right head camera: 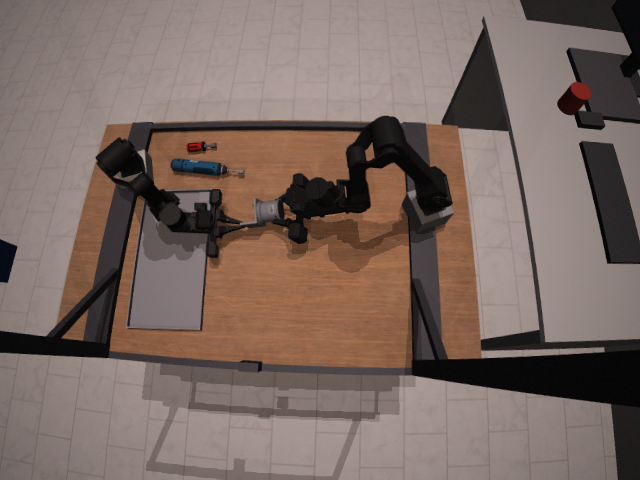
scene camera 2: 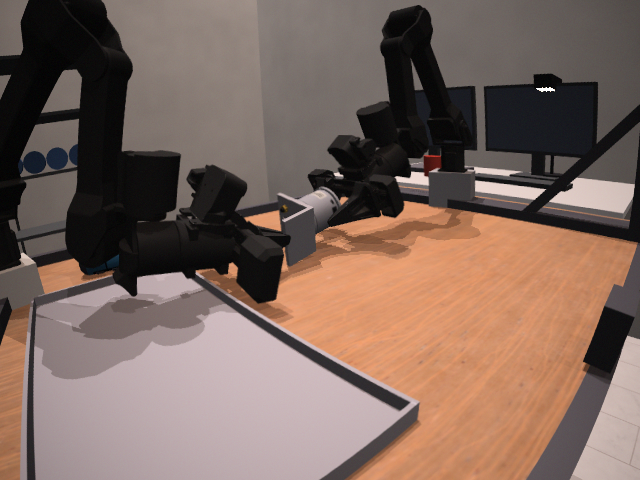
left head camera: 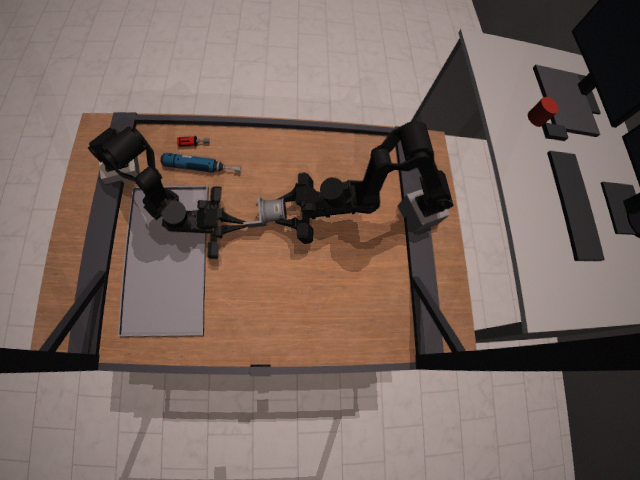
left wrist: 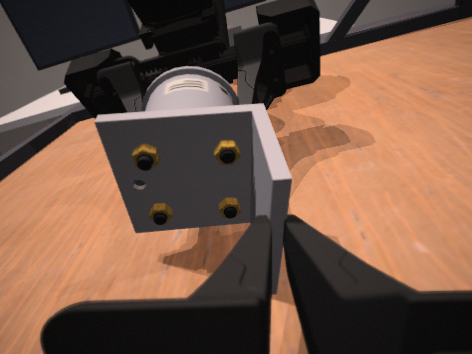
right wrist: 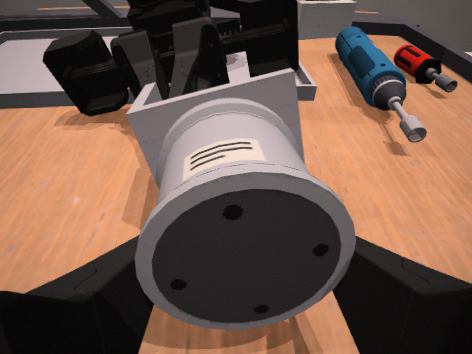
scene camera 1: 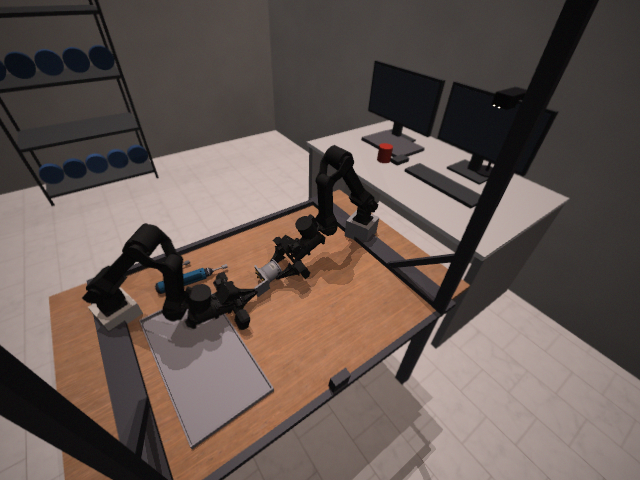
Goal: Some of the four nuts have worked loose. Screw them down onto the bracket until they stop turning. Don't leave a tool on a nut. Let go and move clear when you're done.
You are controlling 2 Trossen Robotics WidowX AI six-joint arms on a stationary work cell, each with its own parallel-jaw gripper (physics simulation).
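Frame: origin at the left arm's base, x ahead, y left, z up, level; metres.
Seen in the pictures: left gripper, fingertip midpoint: [right head camera: 245,225] [scene camera 2: 287,237] [left head camera: 247,224] [left wrist: 275,226] [right wrist: 165,130] [scene camera 1: 256,290]; right gripper, fingertip midpoint: [right head camera: 273,212] [scene camera 2: 315,220] [left head camera: 276,211] [left wrist: 195,154] [right wrist: 243,237] [scene camera 1: 271,273]; left arm's base at its link origin: [right head camera: 130,166] [scene camera 1: 112,305]; right arm's base at its link origin: [right head camera: 430,202] [scene camera 2: 453,170] [left head camera: 428,204] [scene camera 1: 363,218].
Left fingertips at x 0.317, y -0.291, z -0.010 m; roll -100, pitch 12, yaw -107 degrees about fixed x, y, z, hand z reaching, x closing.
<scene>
Pixels of each thing's top centre, then the offset from my left fingertips to it.
- grey bracket at its top centre: [left wrist: 150,108] [right wrist: 225,58] [scene camera 2: 282,195] [left head camera: 254,205] [right head camera: 249,206] [scene camera 1: 255,271] 0.029 m ahead, 0.027 m left, 0.049 m up
- blue driver at its top centre: [right wrist: 378,54] [left head camera: 199,160] [right head camera: 204,164] [scene camera 1: 191,273] 0.084 m back, 0.230 m left, 0.002 m down
- red driver at its top centre: [right wrist: 430,57] [left head camera: 192,138] [right head camera: 200,144] 0.090 m back, 0.319 m left, 0.013 m down
- shallow grey tray at its top centre: [scene camera 2: 141,338] [right wrist: 124,50] [left head camera: 164,256] [right head camera: 169,255] [scene camera 1: 200,351] 0.238 m back, 0.018 m right, 0.027 m down
The grey bracket [left wrist: 187,185] [scene camera 2: 301,237], with its round body [left head camera: 271,210] [right wrist: 235,130], is held above the table. Its face carries four brass nuts: upper left [left wrist: 150,151], upper right [left wrist: 227,145], lower left [left wrist: 156,207] and lower right [left wrist: 228,201]. A dark bolt end shows in each; nut seating is unclear. My left gripper [left head camera: 245,223] [left wrist: 275,226] is shut on the bracket's side plate, beside the nuts. My right gripper [left head camera: 282,210] [right wrist: 243,237] is shut on the round body from the other side. A blue driver [left head camera: 191,162] [right wrist: 367,65] and red driver [left head camera: 186,141] [right wrist: 416,59] lie on the table.
A shallow grey tray [left head camera: 161,310] [scene camera 2: 206,403] lies under and in front of the left arm. Dark frame rails [left head camera: 258,122] [right head camera: 258,125] border the table. A white desk [scene camera 1: 516,206] with monitors [scene camera 1: 405,98] and a red cup [scene camera 1: 384,153] stands beyond the right arm.
</scene>
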